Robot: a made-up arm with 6 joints. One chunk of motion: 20 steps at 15 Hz.
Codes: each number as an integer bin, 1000 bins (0 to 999) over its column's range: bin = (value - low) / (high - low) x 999, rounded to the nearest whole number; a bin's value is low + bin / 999 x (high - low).
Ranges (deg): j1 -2..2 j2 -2..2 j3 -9..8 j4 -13..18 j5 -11..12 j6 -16..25
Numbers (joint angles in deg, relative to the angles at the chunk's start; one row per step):
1: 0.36 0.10 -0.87 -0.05 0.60 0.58
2: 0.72 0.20 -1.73 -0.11 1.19 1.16
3: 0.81 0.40 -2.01 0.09 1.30 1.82
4: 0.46 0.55 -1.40 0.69 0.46 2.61
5: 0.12 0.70 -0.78 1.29 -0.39 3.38
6: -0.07 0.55 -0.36 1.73 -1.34 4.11
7: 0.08 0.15 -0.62 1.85 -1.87 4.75
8: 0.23 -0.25 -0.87 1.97 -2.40 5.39
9: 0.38 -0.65 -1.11 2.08 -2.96 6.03
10: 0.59 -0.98 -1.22 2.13 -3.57 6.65
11: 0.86 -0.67 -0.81 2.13 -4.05 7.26
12: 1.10 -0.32 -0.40 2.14 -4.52 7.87
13: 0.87 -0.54 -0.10 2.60 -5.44 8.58
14: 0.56 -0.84 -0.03 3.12 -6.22 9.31
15: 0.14 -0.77 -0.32 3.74 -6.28 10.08
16: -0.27 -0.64 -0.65 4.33 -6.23 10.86
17: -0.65 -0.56 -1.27 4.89 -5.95 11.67
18: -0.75 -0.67 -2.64 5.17 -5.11 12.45
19: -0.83 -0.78 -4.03 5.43 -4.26 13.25
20: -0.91 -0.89 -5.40 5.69 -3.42 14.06
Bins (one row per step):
1: 589 524 478 417 504 404
2: 679 549 427 415 529 418
3: 702 599 411 422 534 434
4: 614 637 447 441 498 453
5: 529 674 483 461 461 472
6: 482 637 508 475 420 490
7: 519 537 492 479 397 506
8: 557 437 478 482 374 521
9: 594 337 464 486 349 537
10: 647 255 457 488 323 552
11: 714 332 481 488 302 567
12: 774 420 505 488 281 582
13: 717 365 523 503 241 599
14: 639 290 527 519 208 617
15: 534 307 510 539 205 635
16: 432 340 491 558 207 654
17: 337 360 454 577 219 674
18: 312 332 374 586 256 693
19: 292 305 292 594 293 713
20: 272 277 212 602 329 732

